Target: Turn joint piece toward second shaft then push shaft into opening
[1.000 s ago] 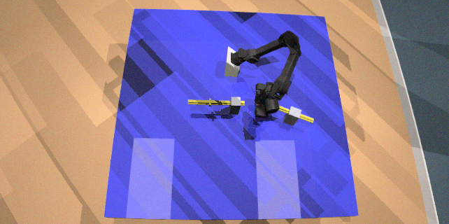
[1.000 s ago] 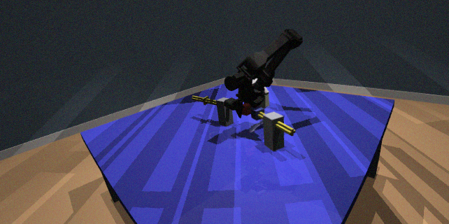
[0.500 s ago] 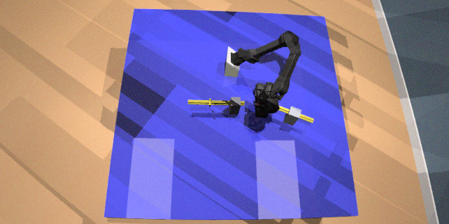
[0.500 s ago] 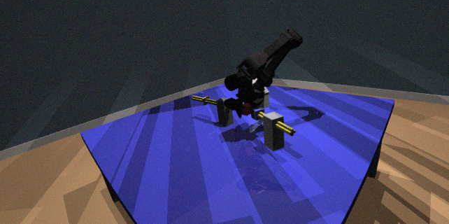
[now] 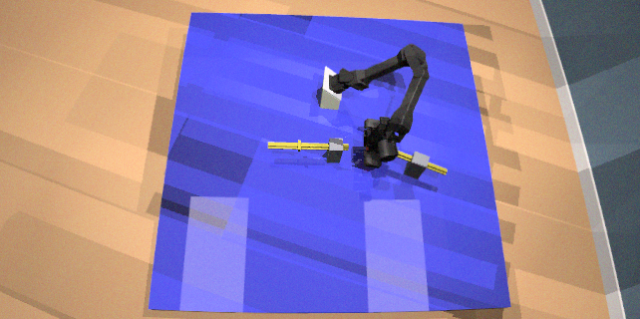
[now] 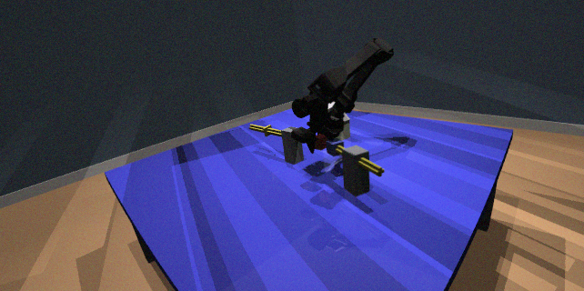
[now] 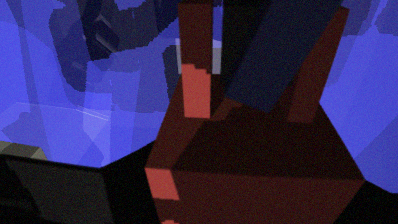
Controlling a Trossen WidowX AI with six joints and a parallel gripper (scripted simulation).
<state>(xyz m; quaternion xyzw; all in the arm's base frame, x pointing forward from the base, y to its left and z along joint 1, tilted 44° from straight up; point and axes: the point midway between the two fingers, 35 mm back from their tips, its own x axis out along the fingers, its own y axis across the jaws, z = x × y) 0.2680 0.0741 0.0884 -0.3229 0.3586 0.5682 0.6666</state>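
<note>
The red square joint piece is 30 mm to the left of my gripper tip and 40 mm above it.
</note>
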